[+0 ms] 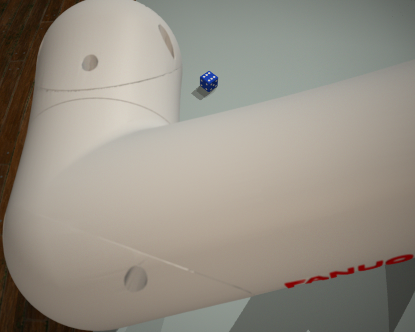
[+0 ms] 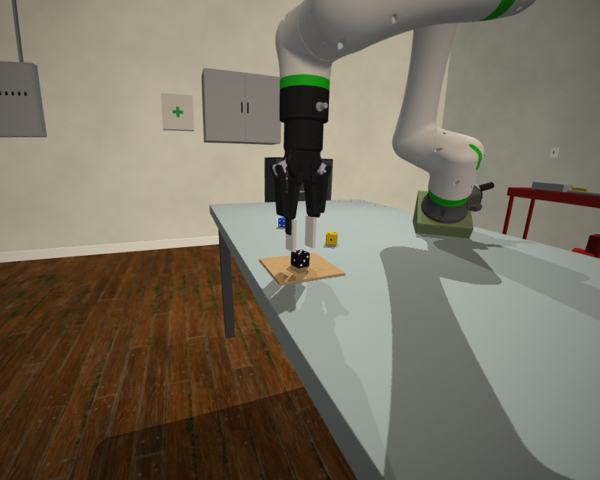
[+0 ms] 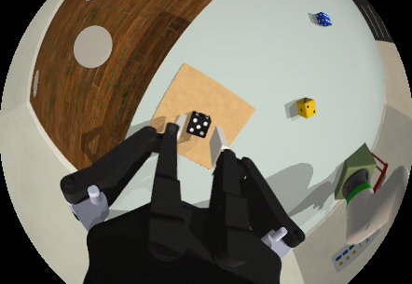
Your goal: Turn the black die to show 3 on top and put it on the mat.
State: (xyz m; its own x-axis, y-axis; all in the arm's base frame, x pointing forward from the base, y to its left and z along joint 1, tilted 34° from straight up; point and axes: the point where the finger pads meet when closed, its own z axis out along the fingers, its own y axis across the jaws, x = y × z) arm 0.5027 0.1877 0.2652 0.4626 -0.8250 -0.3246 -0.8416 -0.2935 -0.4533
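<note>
The black die lies 6 cm below my hand. From my hand the other things lie so: yellow die 18 cm to the right, 11 cm behind, 6 cm below; then blue die 39 cm to the right, 6 cm below, 1 cm ahead; then tan mat 7 cm below.
</note>
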